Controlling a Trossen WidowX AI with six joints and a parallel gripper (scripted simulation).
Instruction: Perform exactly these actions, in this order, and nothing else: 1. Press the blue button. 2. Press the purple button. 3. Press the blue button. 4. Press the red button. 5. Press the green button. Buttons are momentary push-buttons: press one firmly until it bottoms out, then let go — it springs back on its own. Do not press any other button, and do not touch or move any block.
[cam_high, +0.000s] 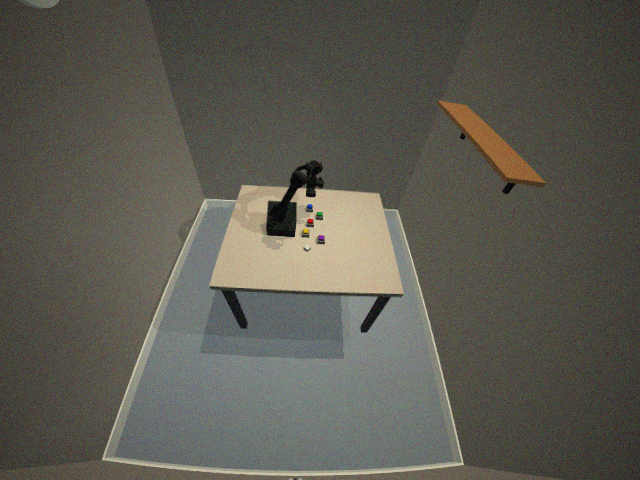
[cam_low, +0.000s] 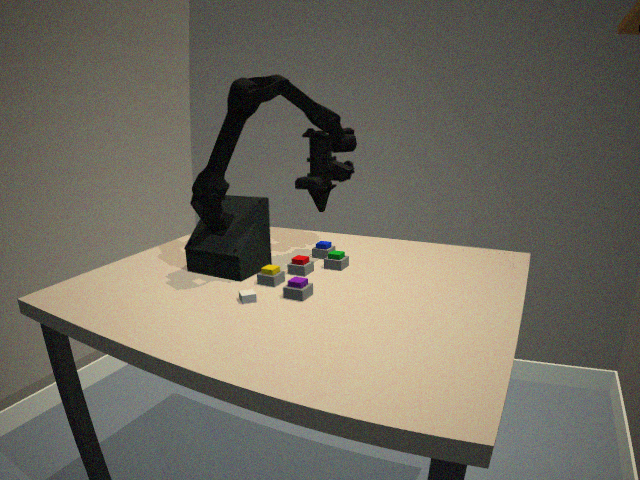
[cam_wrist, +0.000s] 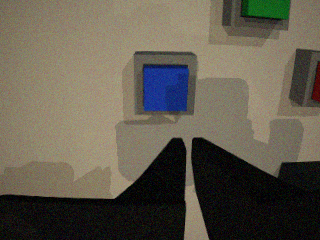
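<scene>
The blue button is 90 mm below my gripper tip. Round my gripper tip: green button 90 mm below, 80 mm ahead, 70 mm to the right; yellow button 240 mm to the right, 90 mm below, 10 mm behind; red button 140 mm to the right, 90 mm below, 20 mm ahead.
</scene>
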